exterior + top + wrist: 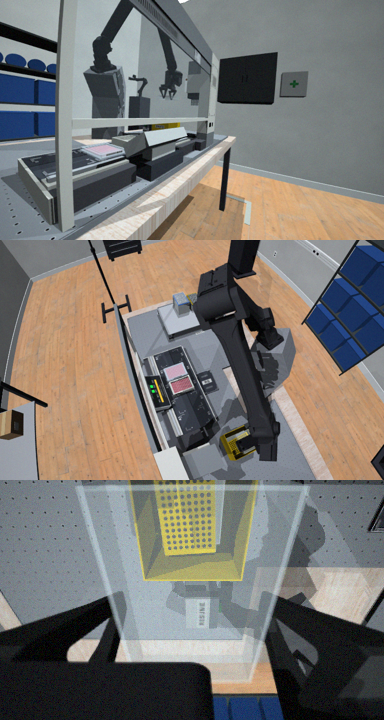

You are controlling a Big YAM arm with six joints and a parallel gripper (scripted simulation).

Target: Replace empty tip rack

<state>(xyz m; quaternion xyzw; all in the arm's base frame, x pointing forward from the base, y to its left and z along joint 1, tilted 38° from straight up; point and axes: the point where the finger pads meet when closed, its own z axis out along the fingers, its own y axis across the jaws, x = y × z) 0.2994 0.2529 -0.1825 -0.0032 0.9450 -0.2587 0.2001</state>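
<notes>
My gripper is now 2 cm short of the yellow tip rack, 1 cm to the right of it and 23 cm above it. Round my hand: yellow waste bin: 25 cm below; then resume box: 17 cm behind, 1 cm to the right, 23 cm below; then clear tip-rack cover: 1 cm above.
</notes>
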